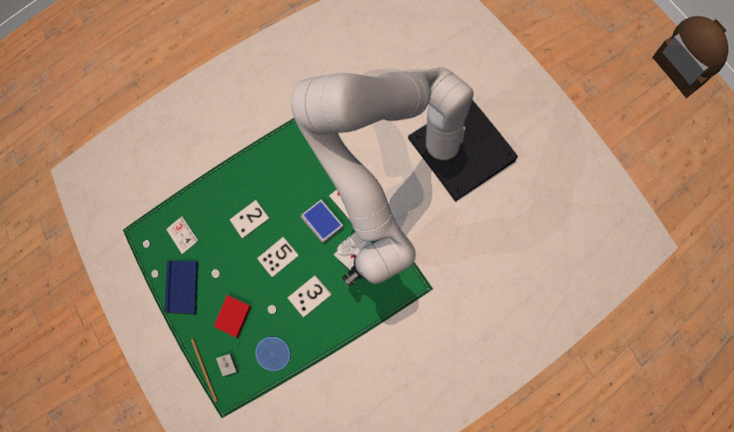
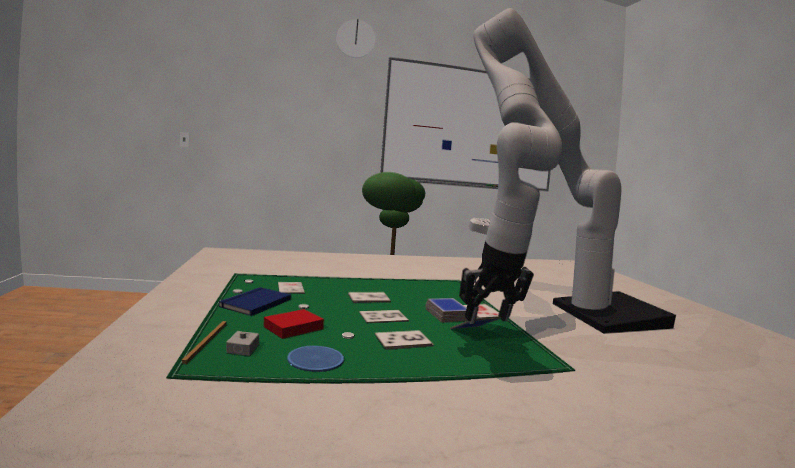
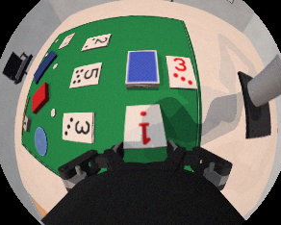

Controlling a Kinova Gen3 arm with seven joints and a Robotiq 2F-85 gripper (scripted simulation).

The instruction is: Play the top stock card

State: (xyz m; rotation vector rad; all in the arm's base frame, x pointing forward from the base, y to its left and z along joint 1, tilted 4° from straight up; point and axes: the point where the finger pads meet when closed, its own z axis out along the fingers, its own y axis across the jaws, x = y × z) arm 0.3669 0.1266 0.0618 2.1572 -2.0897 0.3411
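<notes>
My hand is 40 mm to the left of the card and 30 mm above it. From my hand the other things lie so: green mat: 190 mm ahead, 180 mm to the right, 70 mm below; red box: 340 mm ahead, 110 mm to the right, 50 mm below; grey box: 430 mm ahead, 40 mm below, 20 mm to the right.
</notes>
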